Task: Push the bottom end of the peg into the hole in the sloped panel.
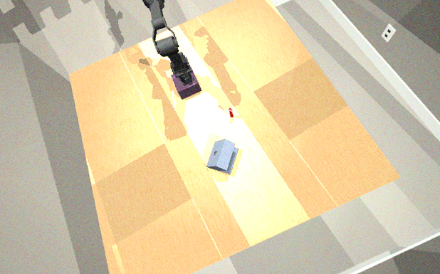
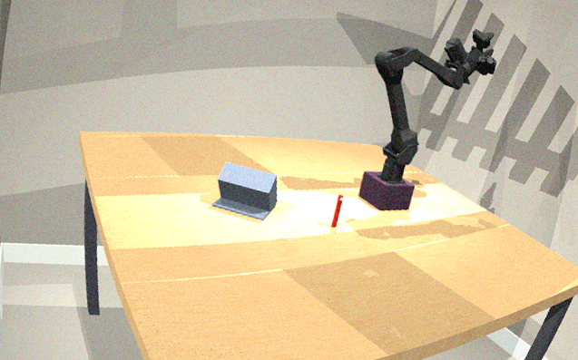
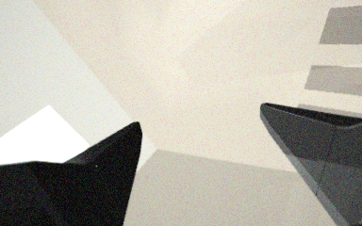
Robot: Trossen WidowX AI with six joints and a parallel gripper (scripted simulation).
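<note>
My gripper tip is now 610 mm short of the thin red peg, 30 mm to the right of it and 540 mm above it. The rest, counted from my gripper tip: grey-blue sloped panel (770 mm ahead, 120 mm to the right, 560 mm below).
</note>
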